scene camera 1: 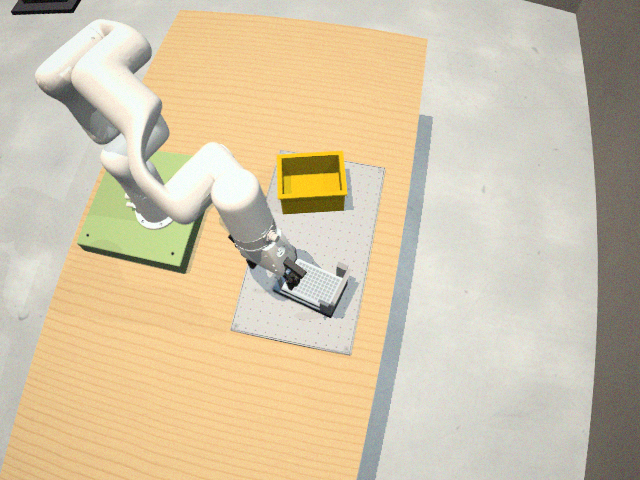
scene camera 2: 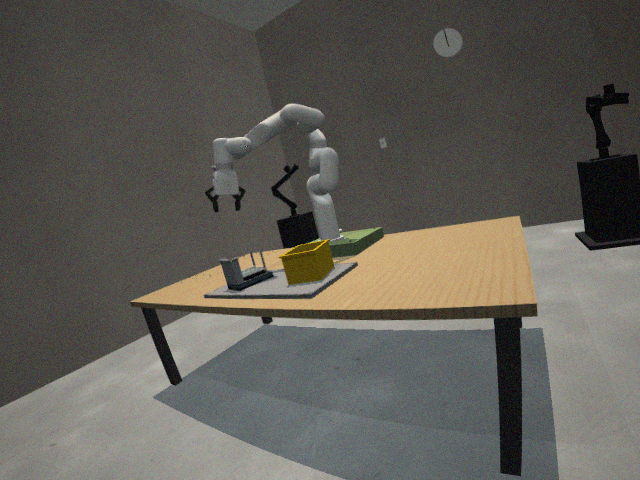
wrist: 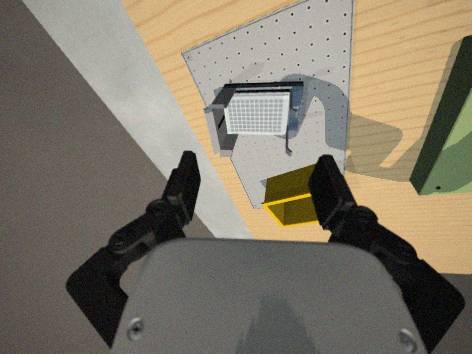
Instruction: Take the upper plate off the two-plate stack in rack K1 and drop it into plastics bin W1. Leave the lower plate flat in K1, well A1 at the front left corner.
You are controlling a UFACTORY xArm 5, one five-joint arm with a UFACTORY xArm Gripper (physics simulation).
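Frame: origin at the arm's base, x right, y ahead, z up, level; centimetres.
Seen in the pictures: gripper, between the fingertips: (scene camera 1: 275,273) (scene camera 2: 227,211) (wrist: 255,167); arm's base, origin of its link: (scene camera 1: 157,208) (scene camera 2: 330,240).
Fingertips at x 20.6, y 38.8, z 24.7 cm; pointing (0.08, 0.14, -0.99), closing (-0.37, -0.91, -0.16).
Pixels of each thing's middle, then the offset from my fingertips to it. Level surfaces: height alone.
- white upper plate, middle of its body: (wrist: 255,115) (scene camera 1: 313,284) (scene camera 2: 245,272) dy +5.6, dx -6.9, dz -24.5 cm
- rack K1, middle of its body: (wrist: 257,118) (scene camera 1: 310,281) (scene camera 2: 246,268) dy +5.0, dx -7.1, dz -23.0 cm
- yellow plastics bin W1, middle of its body: (scene camera 1: 311,183) (wrist: 300,196) (scene camera 2: 309,261) dy +0.6, dx -33.5, dz -24.0 cm
- wooden table, height of its surface: dz -30.3 cm
A white upper plate (scene camera 1: 318,283) (scene camera 2: 253,271) (wrist: 257,114) with a grid of wells lies in rack K1 (scene camera 1: 306,303) (scene camera 2: 232,272) (wrist: 218,131), which has a dark base and grey uprights. I cannot tell the lower plate apart beneath it. The yellow plastics bin W1 (scene camera 1: 313,204) (scene camera 2: 309,266) (wrist: 289,183) stands on the same board; its visible inside in scene camera 1 is bare. My gripper (scene camera 2: 226,209) (wrist: 255,167) is open and empty, high above the board. In scene camera 1 it hides the rack's left part. Well A1 cannot be made out.
The grey perforated board (scene camera 1: 279,322) (scene camera 2: 258,295) (wrist: 320,35) lies on the wooden table (scene camera 1: 206,387) (scene camera 2: 439,279) (wrist: 400,30). The green base block (scene camera 1: 116,237) (scene camera 2: 368,236) (wrist: 450,145) carries the arm. The table edge runs beyond the rack's grey end wall.
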